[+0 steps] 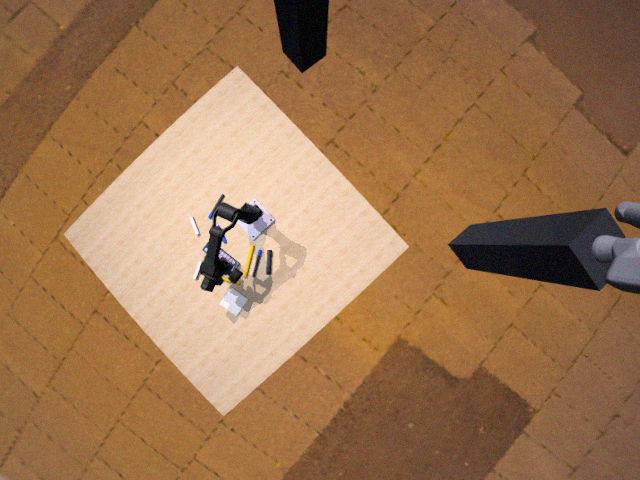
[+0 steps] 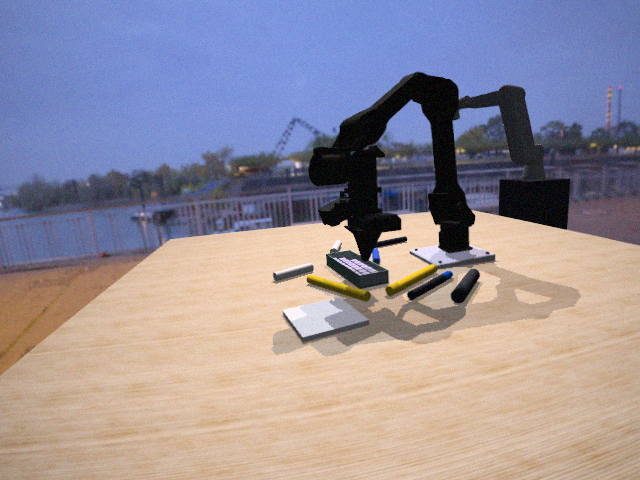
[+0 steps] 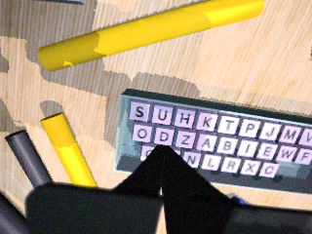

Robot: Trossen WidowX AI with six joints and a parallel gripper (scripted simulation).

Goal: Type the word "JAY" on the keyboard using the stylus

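The blue stylus lies 70 mm behind my gripper tip, 180 mm to the right of it and 40 mm below it. Also, from my gripper tip: white flat pad: 110 mm ahead, 150 mm to the left, 40 mm below; then grey stylus tip: 80 mm behind, 210 mm to the right, 40 mm below; then black cylinder: 160 mm behind, 110 mm to the left, 30 mm below.
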